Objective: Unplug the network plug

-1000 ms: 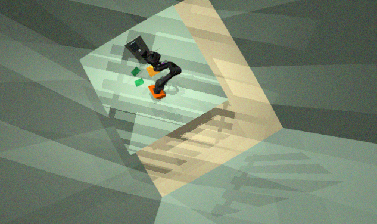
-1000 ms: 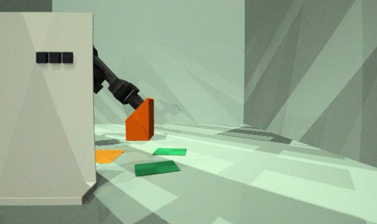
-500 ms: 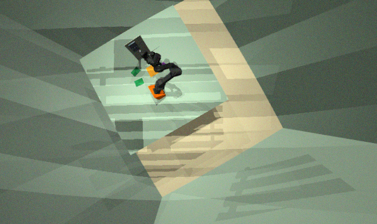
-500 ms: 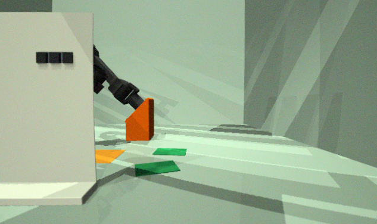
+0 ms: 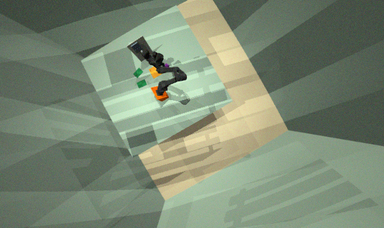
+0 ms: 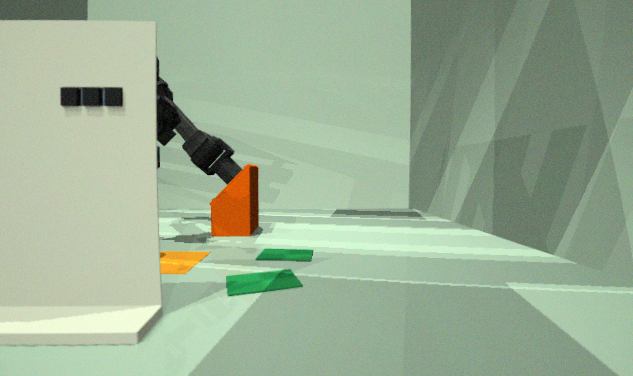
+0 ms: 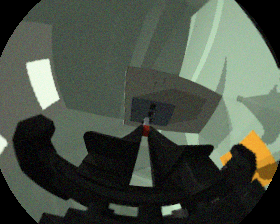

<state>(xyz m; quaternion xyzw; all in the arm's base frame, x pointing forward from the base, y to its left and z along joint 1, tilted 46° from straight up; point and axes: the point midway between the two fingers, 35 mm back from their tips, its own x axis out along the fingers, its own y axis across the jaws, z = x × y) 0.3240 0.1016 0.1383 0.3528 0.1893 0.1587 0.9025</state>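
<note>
Now: gripper tip 10 cm past the orange marked square, 1 cm to the left of it and 25 cm above it. From my gripper tip the other things lie so: white panel 9 cm ahead, 3 cm to the left, 11 cm below; then plug right at my gripper tip.
</note>
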